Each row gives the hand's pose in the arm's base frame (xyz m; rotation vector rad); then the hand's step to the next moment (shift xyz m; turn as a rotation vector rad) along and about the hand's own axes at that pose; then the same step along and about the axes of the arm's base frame.
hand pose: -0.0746 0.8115 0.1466 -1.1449 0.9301 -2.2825
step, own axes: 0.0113 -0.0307 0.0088 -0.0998 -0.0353 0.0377
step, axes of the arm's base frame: -0.0014 0.0108 0.0321 0.0854 0.0721 -0.0115
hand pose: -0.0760 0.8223 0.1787 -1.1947 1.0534 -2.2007
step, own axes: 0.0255 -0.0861 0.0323 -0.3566 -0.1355 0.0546
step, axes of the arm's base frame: 0.0126 0.0233 0.0917 0.2379 0.2969 -0.0611
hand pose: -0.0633 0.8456 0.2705 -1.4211 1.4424 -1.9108
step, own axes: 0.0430 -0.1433 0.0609 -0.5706 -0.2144 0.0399
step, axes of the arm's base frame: 0.0728 -0.0037 0.1442 0.3392 0.4983 -0.0987
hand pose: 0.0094 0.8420 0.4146 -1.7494 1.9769 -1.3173
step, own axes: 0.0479 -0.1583 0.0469 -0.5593 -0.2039 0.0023
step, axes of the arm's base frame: 0.1281 -0.0498 0.1032 0.3041 0.5055 -0.0796
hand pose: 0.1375 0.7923 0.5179 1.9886 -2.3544 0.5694
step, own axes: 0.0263 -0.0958 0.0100 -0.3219 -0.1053 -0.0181
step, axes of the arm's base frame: 0.0886 -0.0401 0.0226 0.1591 0.2979 -0.0309
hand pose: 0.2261 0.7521 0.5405 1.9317 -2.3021 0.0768
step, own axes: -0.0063 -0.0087 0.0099 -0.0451 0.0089 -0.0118
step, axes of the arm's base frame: 0.0089 0.0034 -0.0111 -0.0003 0.0471 0.0060
